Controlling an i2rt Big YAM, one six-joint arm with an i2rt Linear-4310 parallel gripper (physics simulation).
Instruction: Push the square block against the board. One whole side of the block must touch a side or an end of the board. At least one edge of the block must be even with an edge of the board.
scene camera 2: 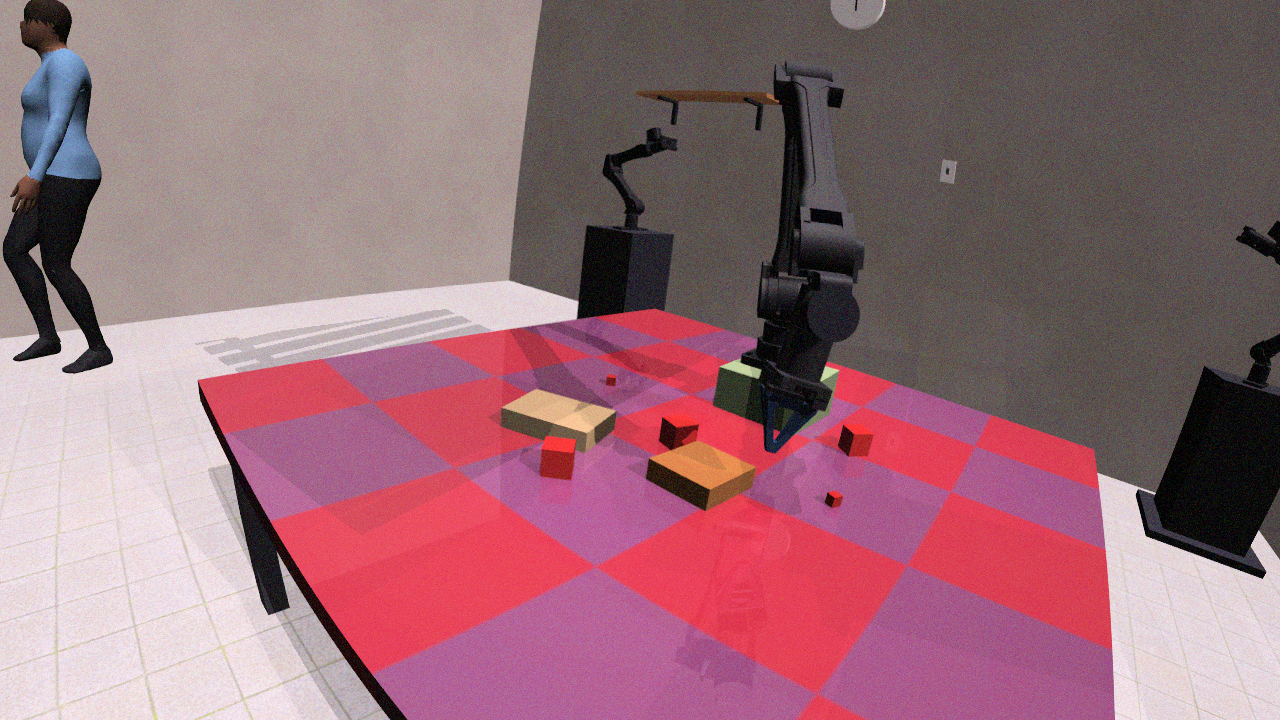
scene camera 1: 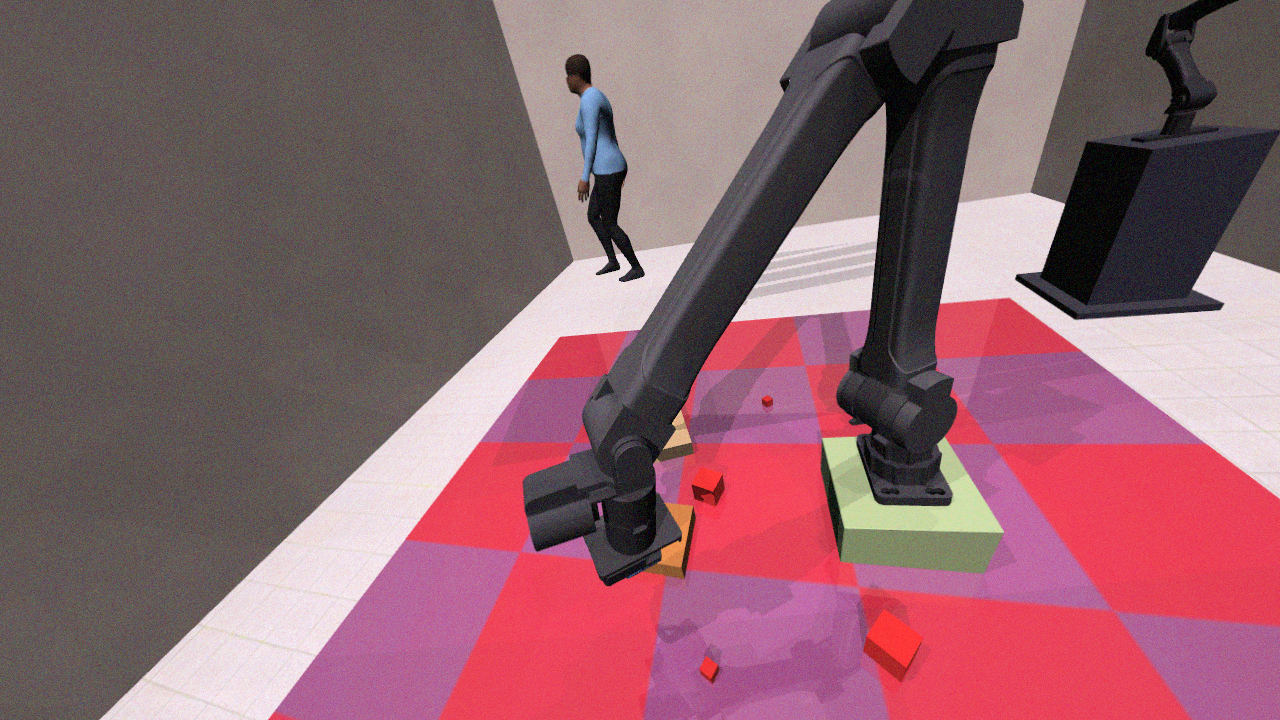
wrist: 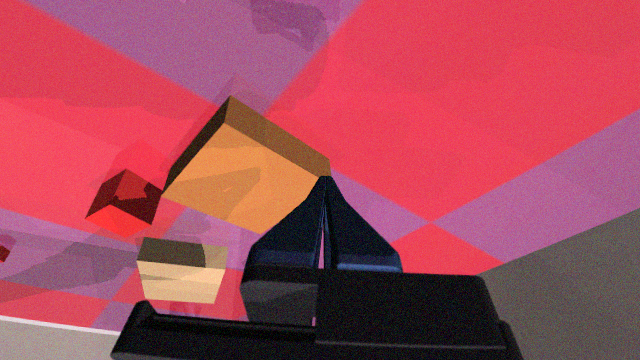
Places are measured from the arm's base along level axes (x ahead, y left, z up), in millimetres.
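Where they show: gripper, fingertip midpoint: (scene camera 2: 769, 451) (scene camera 1: 634, 569) (wrist: 325, 184); arm's base, origin of the base link: (scene camera 1: 898, 470).
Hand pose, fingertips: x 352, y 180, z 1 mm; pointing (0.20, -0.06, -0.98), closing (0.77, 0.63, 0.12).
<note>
Each offset is from my fingertips to the top centre of the thing.
The square orange block @[dx -1, dy -91, dz -52 mm] (scene camera 1: 682, 534) (scene camera 2: 700, 469) (wrist: 245, 175) lies flat on the table. The tan board @[dx +36, dy -332, dz -52 mm] (scene camera 1: 677, 437) (scene camera 2: 559, 411) (wrist: 184, 285) lies flat, apart from the block, with table showing between them. The arm covers part of both in scene camera 1. My gripper (scene camera 2: 771, 447) (wrist: 325, 184) is shut and empty, pointing down. In scene camera 2 its tips are beyond the block's right corner. In the wrist view they overlap one corner of the block. Whether they touch it, and their exact height, I cannot tell.
A red cube @[dx -74, dy -188, dz -43 mm] (scene camera 1: 707, 485) (scene camera 2: 679, 431) (wrist: 125, 202) sits close beside the block. Another red cube @[dx +130, dy -228, dz -43 mm] (scene camera 2: 557, 457) stands near the board. A third @[dx -297, dy +19, dz -43 mm] (scene camera 1: 893, 642) (scene camera 2: 856, 439) and small red cubes @[dx -94, dy +69, dz -67 mm] (scene camera 1: 708, 668) @[dx -182, dy -430, dz -67 mm] (scene camera 1: 767, 401) lie farther away. The green base (scene camera 1: 913, 548) (scene camera 2: 733, 394) carries the arm.
</note>
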